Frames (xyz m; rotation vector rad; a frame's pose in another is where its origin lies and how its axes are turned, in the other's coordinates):
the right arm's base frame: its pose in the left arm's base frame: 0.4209 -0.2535 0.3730 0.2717 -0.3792 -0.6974
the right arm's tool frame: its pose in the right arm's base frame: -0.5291 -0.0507 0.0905 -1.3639 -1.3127 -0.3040
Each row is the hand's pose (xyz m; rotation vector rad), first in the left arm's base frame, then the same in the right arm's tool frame.
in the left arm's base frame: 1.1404 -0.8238 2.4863 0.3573 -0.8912 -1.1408
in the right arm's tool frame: 2.3102 0.9672 -0.7712 1.1839 1.1688 -0.4322
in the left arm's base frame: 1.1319 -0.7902 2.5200 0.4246 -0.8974 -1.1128
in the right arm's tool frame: 2.3434 0.9448 -0.7442 1.2422 1.1937 -0.4556
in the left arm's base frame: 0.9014 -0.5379 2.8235 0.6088 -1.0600 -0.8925
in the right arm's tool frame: 2.6114 0.6091 -0.5881 1.5412 1.0943 -0.5558
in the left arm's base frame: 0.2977 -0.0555 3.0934 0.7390 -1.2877 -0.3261
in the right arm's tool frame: 2.7890 -0.1360 -0.2993 2.0754 0.7099 -0.5165
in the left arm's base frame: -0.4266 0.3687 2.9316 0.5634 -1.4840 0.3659
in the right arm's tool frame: 2.5175 -0.9085 -0.0541 2.4296 -0.0044 -0.2602
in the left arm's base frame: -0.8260 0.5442 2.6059 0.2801 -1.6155 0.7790
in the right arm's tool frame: 2.1327 -1.2799 0.0482 2.4207 -0.5800 -0.0714
